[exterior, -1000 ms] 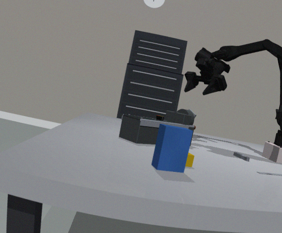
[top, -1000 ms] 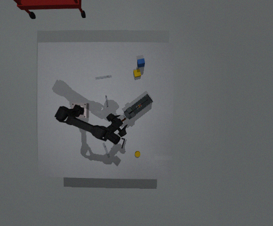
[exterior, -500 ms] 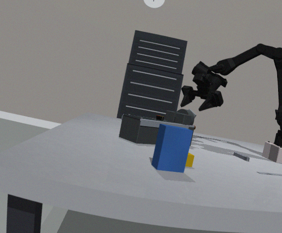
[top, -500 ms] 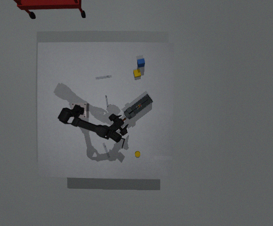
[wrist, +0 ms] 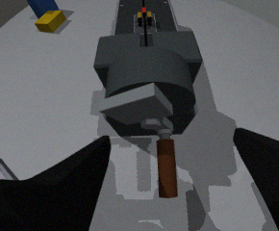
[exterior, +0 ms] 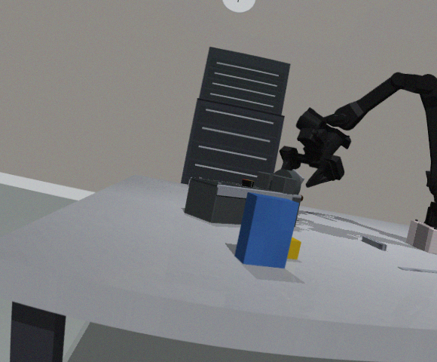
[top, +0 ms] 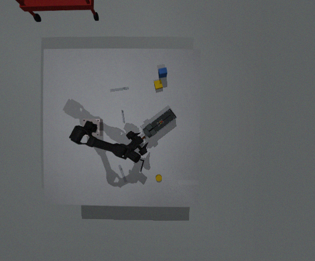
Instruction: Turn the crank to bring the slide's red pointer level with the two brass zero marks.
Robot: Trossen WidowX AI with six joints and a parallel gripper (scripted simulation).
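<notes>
My gripper tip is now 4 cm above the brown crank handle, 1 cm to the left of it and 1 cm past it. From my gripper tip the other things lie so: red pointer 14 cm to the left, 11 cm ahead, 2 cm below; black hex key 22 cm to the right, 9 cm below; yellow block 43 cm to the left, 8 cm below, 5 cm ahead.
</notes>
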